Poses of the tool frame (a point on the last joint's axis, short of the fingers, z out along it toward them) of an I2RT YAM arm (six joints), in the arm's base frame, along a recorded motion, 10 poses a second.
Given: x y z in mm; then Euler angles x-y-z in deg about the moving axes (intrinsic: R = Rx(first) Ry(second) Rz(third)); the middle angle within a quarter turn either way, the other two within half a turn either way.
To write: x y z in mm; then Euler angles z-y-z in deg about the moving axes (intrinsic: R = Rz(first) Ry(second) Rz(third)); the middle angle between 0 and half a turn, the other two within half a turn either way. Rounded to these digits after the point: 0 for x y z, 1 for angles.
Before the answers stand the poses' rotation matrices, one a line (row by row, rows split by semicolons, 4 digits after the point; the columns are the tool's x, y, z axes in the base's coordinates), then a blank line. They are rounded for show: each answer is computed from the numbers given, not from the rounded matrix.
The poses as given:
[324 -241 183 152.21 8.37 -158.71]
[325 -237 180 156.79 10.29 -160.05]
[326 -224 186 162.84 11.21 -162.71]
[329 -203 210 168.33 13.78 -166.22]
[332 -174 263 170.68 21.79 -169.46]
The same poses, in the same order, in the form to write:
-0.9218 0.3592 0.1456; 0.2580 0.8489 -0.4613; -0.2893 -0.3877 -0.8752
-0.9249 0.3357 0.1786; 0.2474 0.8879 -0.3878; -0.2888 -0.3144 -0.9043
-0.9366 0.2915 0.1944; 0.2292 0.9294 -0.2894; -0.2650 -0.2265 -0.9373
-0.9433 0.2313 0.2382; 0.1865 0.9626 -0.1965; -0.2747 -0.1409 -0.9511
-0.9129 0.1699 0.3712; 0.1214 0.9811 -0.1504; -0.3897 -0.0922 -0.9163

[324 -241 183 -72.5 151.1 -53.3]
[325 -237 180 -65.3 154.7 -47.4]
[326 -224 186 -56.1 159.6 -40.5]
[329 -203 210 -39.5 162.0 -27.1]
[332 -174 263 -22.1 156.4 -13.3]

